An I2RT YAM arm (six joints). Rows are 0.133 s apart.
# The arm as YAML. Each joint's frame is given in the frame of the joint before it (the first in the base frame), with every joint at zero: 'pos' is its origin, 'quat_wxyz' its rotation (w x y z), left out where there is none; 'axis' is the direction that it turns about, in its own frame. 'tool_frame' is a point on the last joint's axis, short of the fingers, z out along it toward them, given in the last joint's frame.
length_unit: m
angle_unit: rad
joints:
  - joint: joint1
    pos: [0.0, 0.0, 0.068]
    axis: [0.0, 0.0, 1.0]
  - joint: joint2
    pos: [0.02, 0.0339, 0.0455]
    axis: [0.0, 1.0, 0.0]
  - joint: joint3
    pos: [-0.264, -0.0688, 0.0]
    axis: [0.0, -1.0, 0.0]
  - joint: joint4
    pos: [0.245, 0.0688, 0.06]
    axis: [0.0, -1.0, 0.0]
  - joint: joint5
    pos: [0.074, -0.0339, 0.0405]
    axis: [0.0, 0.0, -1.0]
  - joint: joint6
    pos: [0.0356, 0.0, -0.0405]
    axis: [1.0, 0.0, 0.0]
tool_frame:
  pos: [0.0, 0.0, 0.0]
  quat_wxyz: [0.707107, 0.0, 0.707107, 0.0]
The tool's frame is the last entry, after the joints.
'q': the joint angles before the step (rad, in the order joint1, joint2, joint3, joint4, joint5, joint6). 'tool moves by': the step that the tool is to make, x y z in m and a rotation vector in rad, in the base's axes. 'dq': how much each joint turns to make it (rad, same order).
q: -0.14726 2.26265 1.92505 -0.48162 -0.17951 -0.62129
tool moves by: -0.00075 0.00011 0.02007 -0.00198 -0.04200 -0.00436
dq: 0.00000 -0.02449 0.02615 -0.00770 0.00004 0.00616
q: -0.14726 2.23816 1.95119 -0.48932 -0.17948 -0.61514
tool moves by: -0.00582 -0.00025 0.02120 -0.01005 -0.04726 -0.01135
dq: -0.00153 -0.04592 -0.00606 0.00916 0.00920 0.00460
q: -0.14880 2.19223 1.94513 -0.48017 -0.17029 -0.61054
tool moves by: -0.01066 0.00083 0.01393 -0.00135 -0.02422 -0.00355
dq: -0.00153 -0.05682 -0.04289 0.01074 0.00004 0.00309
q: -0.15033 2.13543 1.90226 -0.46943 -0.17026 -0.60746
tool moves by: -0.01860 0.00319 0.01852 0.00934 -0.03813 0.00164
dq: -0.00002 -0.09336 -0.08125 0.02607 -0.01072 0.01071
